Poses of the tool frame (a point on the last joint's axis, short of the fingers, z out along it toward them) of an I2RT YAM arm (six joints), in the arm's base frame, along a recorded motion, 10 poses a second.
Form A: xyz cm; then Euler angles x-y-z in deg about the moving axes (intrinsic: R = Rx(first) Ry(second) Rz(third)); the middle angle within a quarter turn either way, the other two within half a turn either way.
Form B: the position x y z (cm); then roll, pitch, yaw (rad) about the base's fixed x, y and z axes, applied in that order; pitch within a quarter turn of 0, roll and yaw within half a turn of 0. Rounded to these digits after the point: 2 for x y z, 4 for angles.
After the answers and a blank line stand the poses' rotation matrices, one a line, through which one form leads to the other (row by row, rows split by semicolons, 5 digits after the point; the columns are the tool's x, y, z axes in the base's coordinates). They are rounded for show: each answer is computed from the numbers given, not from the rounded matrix.
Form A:
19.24 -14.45 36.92 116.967 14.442 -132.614
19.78 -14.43 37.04 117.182 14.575 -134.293
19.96 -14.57 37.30 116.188 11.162 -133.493
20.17 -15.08 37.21 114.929 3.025 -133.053
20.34 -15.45 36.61 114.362 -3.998 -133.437
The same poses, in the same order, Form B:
19.24 -14.45 36.92 -2.2719 0.8220 2.8691
19.78 -14.43 37.04 -2.2578 0.7995 2.8943
19.96 -14.57 37.30 -2.2327 0.7892 2.8528
20.17 -15.08 37.21 -2.1803 0.7448 2.7578
20.34 -15.45 36.61 -2.1371 0.6967 2.6776

-0.65566 0.71268 0.24940; 0.18323 0.47061 -0.86310; -0.73249 -0.52021 -0.43915
-0.67585 0.69274 0.25165; 0.17066 0.47924 -0.86093; -0.71701 -0.53892 -0.44212
-0.67525 0.71174 0.19358; 0.20060 0.42977 -0.88038; -0.70979 -0.55564 -0.43297
-0.68172 0.72970 0.05277; 0.27533 0.32271 -0.90557; -0.67783 -0.60282 -0.42091
-0.68588 0.72436 -0.06972; 0.34320 0.23750 -0.90874; -0.64170 -0.64722 -0.41150

